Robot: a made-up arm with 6 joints. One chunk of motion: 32 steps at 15 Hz.
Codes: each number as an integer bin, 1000 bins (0 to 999) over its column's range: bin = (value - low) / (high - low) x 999, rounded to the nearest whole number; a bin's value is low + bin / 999 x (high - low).
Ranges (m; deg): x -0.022..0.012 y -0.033..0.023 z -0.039..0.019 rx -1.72..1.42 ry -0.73..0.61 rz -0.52..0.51
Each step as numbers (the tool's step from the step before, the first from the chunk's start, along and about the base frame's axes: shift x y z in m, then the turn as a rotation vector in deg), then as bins.
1 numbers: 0.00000 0.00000 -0.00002 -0.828 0.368 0.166
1 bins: 646 589 671 284 819 665
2 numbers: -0.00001 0.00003 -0.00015 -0.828 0.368 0.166
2 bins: 646 589 669 284 819 665
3 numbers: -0.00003 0.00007 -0.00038 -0.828 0.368 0.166
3 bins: 646 590 665 284 819 665
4 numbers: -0.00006 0.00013 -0.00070 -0.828 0.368 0.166
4 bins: 645 591 660 284 819 665
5 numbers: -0.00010 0.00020 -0.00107 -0.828 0.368 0.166
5 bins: 643 592 653 284 819 665
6 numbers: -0.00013 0.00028 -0.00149 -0.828 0.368 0.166
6 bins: 643 594 646 284 819 665
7 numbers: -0.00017 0.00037 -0.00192 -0.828 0.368 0.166
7 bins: 641 595 639 284 819 665
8 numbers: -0.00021 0.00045 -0.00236 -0.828 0.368 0.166
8 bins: 640 597 631 284 819 665
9 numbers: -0.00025 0.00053 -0.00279 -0.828 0.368 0.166
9 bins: 639 598 624 284 819 665
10 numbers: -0.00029 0.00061 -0.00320 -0.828 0.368 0.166
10 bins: 638 600 617 284 819 665
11 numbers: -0.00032 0.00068 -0.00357 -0.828 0.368 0.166
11 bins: 637 601 610 284 819 665
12 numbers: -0.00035 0.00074 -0.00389 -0.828 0.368 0.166
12 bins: 636 602 605 284 819 665
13 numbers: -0.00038 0.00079 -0.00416 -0.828 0.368 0.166
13 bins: 635 603 600 284 819 665
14 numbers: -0.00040 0.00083 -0.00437 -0.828 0.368 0.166
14 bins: 635 604 596 284 819 665
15 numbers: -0.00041 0.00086 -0.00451 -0.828 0.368 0.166
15 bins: 634 604 594 284 819 665
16 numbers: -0.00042 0.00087 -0.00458 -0.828 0.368 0.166
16 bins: 634 604 593 284 819 665
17 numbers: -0.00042 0.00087 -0.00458 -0.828 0.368 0.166
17 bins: 634 604 593 284 819 665
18 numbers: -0.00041 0.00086 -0.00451 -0.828 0.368 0.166
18 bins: 634 604 594 284 819 665
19 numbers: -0.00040 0.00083 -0.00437 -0.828 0.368 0.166
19 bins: 635 604 596 284 819 665
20 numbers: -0.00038 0.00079 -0.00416 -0.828 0.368 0.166
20 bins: 635 603 600 284 819 665
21 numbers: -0.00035 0.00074 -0.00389 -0.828 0.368 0.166
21 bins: 636 602 605 284 819 665
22 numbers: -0.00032 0.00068 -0.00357 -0.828 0.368 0.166
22 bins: 637 601 610 284 819 665
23 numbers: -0.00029 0.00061 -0.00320 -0.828 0.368 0.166
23 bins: 638 600 617 284 819 665
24 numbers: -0.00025 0.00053 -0.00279 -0.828 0.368 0.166
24 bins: 639 598 624 284 819 665
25 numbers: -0.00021 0.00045 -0.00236 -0.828 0.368 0.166
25 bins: 640 597 631 284 819 665
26 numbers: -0.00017 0.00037 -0.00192 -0.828 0.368 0.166
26 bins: 641 595 639 284 819 665
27 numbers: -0.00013 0.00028 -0.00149 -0.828 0.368 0.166
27 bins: 643 594 646 284 819 665
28 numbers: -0.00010 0.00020 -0.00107 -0.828 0.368 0.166
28 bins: 643 592 653 284 819 665
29 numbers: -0.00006 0.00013 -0.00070 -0.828 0.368 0.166
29 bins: 645 591 660 284 819 665
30 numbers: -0.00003 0.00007 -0.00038 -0.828 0.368 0.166
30 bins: 646 590 665 284 819 665
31 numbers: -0.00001 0.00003 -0.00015 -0.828 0.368 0.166
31 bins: 646 589 669 284 819 665
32 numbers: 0.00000 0.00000 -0.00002 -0.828 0.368 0.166
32 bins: 646 589 671 284 819 665
